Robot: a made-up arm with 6 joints. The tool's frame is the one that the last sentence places.
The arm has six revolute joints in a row. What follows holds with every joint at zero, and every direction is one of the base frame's.
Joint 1 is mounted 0.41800 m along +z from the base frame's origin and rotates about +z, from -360.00 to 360.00 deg.
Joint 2 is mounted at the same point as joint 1 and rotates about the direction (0, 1, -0.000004), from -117.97 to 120.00 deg.
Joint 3 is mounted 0.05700 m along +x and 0.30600 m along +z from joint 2 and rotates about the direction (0, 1, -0.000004), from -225.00 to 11.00 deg.
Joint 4 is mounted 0.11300 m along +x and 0.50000 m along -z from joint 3 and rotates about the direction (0, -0.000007, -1), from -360.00 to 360.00 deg.
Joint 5 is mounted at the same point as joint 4 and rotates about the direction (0, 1, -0.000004), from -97.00 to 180.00 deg.
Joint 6 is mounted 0.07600 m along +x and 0.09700 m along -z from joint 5 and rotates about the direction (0, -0.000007, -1), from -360.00 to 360.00 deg.
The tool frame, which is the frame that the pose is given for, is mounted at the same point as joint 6; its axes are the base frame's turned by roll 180.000, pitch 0.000 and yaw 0.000 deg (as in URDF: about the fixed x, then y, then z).
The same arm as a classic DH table. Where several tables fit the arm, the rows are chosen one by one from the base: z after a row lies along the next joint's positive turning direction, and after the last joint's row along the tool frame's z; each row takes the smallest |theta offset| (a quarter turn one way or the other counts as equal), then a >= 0, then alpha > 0; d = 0 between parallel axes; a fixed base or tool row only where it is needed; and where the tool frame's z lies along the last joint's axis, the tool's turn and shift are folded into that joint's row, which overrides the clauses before.
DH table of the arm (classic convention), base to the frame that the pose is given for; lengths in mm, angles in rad. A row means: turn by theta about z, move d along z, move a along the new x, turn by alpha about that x. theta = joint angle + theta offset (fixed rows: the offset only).
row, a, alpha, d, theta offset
joint 1, 0.0, -1.5708, 418.0, 0.0000
joint 2, 311.3, 0.0000, 0.0, -1.3866
joint 3, 113.0, -1.5708, 0.0, 1.3866
joint 4, 0.0, 1.5708, 500.0, 0.0000
joint 5, 76.0, -1.5708, 0.0, 0.0000
joint 6, 0.0, 0.0000, 97.0, 0.0000
Joint limits (rad, base to tool): -6.2832..6.2832 -2.0590..2.0944 -3.9270..0.1920 -6.2832..6.2832 -1.6930..3.1416 -6.2832..6.2832

